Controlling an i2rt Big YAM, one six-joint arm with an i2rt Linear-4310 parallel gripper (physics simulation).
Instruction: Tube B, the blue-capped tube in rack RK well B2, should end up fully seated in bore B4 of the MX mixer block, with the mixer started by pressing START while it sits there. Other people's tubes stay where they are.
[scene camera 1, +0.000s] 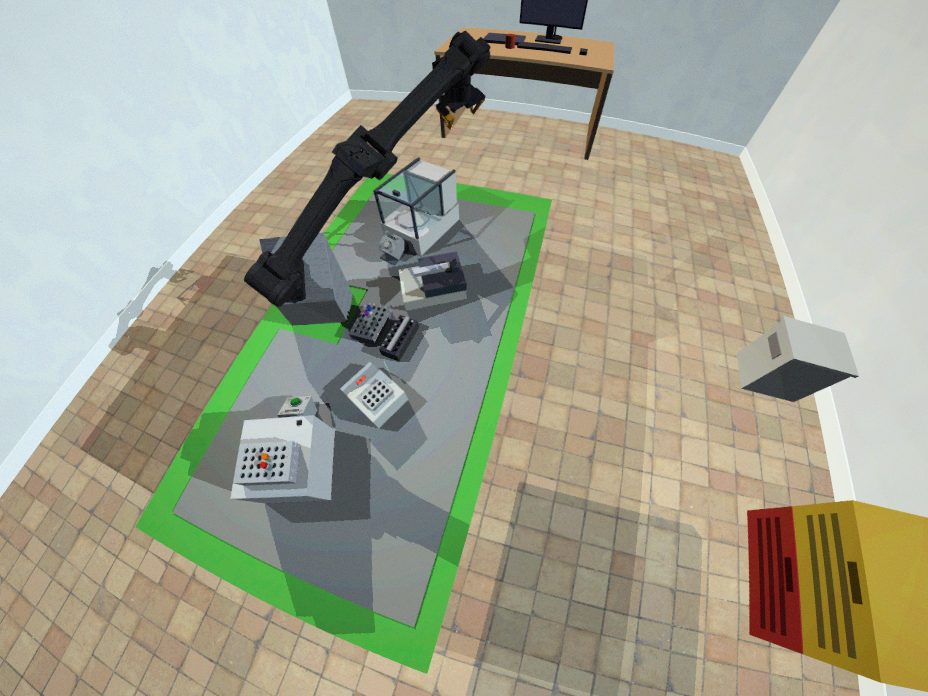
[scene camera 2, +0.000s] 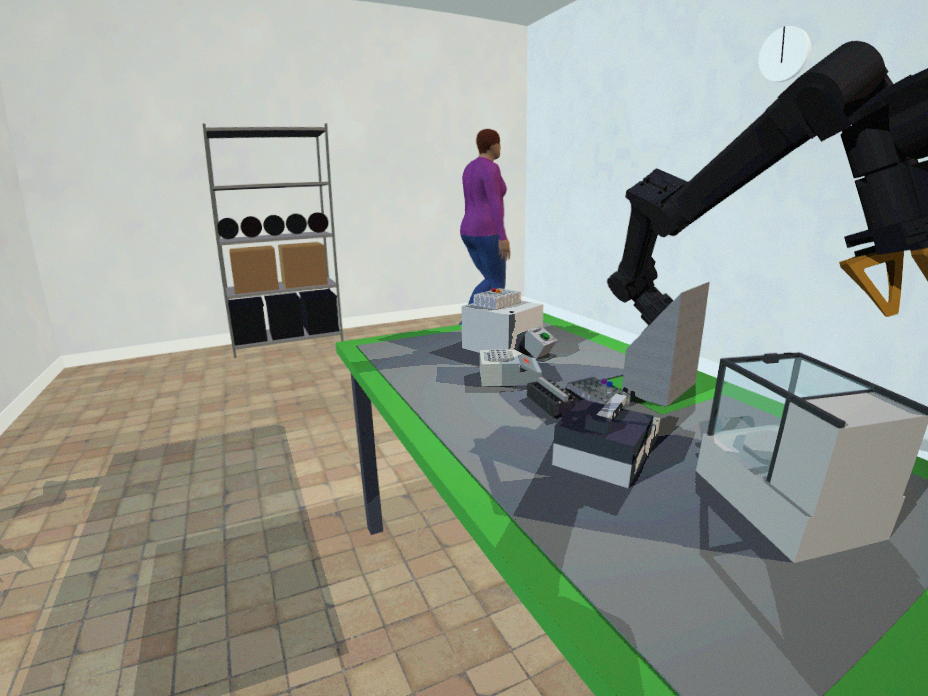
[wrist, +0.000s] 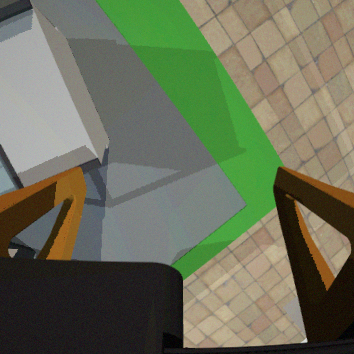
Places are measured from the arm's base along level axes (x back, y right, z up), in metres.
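Where they show: gripper, fingertip midpoint: (scene camera 1: 460, 120) (scene camera 2: 923, 316) (wrist: 179, 177); arm's base at its link origin: (scene camera 1: 290, 278) (scene camera 2: 666, 319).
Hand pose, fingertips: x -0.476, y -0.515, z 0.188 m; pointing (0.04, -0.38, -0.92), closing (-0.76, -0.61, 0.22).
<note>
Each offset is from my fingertips to the top centre of the thing.
The gripper (scene camera 1: 464, 116) (wrist: 180, 172) is open and empty, high beyond the table's far end; its orange fingers also show at the right edge of scene camera 2. A blue-capped tube @(dx +0.266, dy +0.533, dz -0.304 m) (scene camera 1: 368, 307) (scene camera 2: 608, 384) stands in the dark rack @(dx +0.263, dy +0.562, dz -0.327 m) (scene camera 1: 362, 330), beside a purple cap @(dx +0.270, dy +0.551, dz -0.304 m) (scene camera 1: 366, 313). The large white machine @(dx +0.391, dy +0.960, dz -0.187 m) (scene camera 1: 318, 453) (scene camera 2: 482, 327) carries a bored block with an orange cap @(dx +0.375, dy +1.013, dz -0.174 m) (scene camera 1: 264, 455) and a red cap @(dx +0.372, dy +1.030, dz -0.174 m) (scene camera 1: 263, 465). A box with a green button @(dx +0.407, dy +0.849, dz -0.283 m) (scene camera 1: 295, 402) (scene camera 2: 545, 335) stands beside it. Labels are too small to read. Neither rack nor blue-capped tube shows in the wrist view.
A glass-fronted balance @(dx +0.176, dy +0.147, dz -0.135 m) (scene camera 1: 443, 217) (scene camera 2: 854, 479) (wrist: 45, 100) stands near the gripper's end of the table. A dark-topped box @(dx +0.084, dy +0.411, dz -0.256 m) (scene camera 1: 447, 281) (scene camera 2: 599, 458), a black holder @(dx +0.163, dy +0.616, dz -0.310 m) (scene camera 1: 392, 344) and a small white bored unit @(dx +0.210, dy +0.798, dz -0.288 m) (scene camera 1: 384, 413) (scene camera 2: 491, 373) stand along the table. A grey wedge (scene camera 2: 687, 352) stands by the arm's base.
</note>
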